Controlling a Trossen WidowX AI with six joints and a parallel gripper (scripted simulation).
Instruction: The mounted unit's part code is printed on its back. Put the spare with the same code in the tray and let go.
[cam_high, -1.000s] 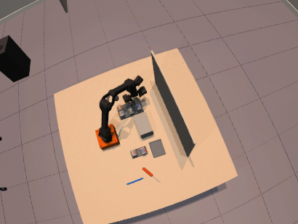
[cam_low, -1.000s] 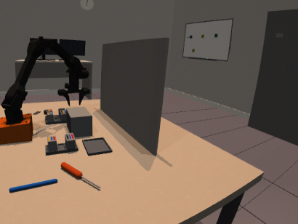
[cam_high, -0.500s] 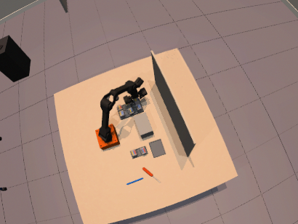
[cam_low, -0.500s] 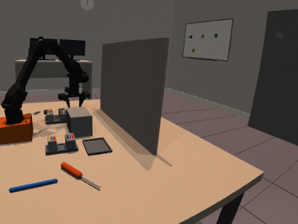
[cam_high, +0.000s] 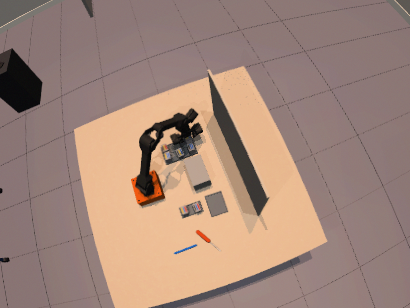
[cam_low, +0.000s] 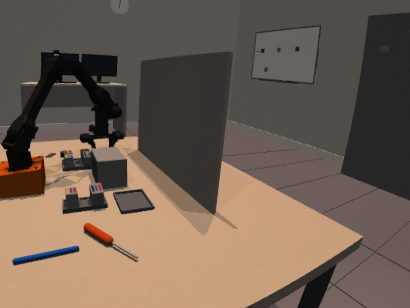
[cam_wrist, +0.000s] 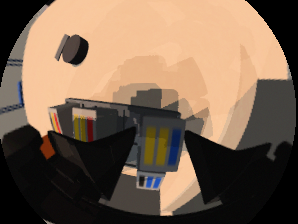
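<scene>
The dark spare is 20 mm above my gripper tip. Round my gripper tip: mounted unit 220 mm to the right, 30 mm above, 10 mm ahead; grey panel 240 mm ahead, 200 mm to the right, 200 mm above; blue marker pen 630 mm to the right, 170 mm behind, 20 mm below.
</scene>
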